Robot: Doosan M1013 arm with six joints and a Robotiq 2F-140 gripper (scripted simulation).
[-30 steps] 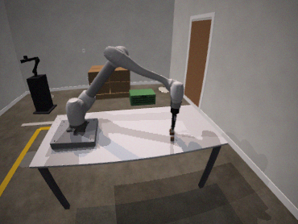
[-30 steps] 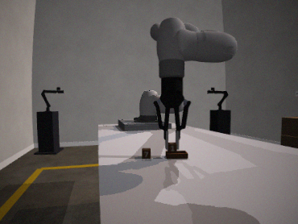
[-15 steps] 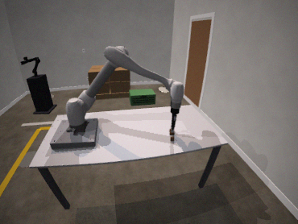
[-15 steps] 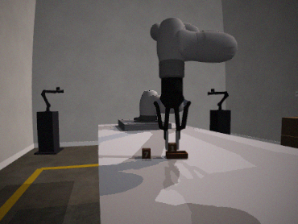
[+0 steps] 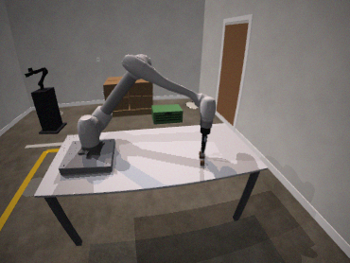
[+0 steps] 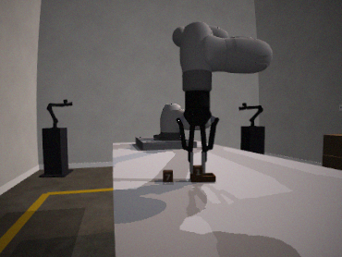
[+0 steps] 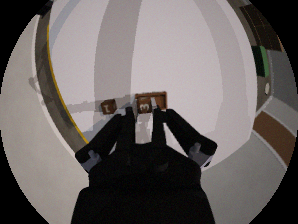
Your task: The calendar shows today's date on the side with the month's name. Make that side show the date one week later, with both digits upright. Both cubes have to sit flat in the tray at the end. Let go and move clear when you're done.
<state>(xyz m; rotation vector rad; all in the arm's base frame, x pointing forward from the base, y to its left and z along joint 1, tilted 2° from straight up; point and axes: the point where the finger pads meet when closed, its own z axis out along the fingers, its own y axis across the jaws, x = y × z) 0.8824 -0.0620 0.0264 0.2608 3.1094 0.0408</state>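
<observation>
My gripper is now 5 cm above the brown tray and 2 cm to the right of it.
</observation>
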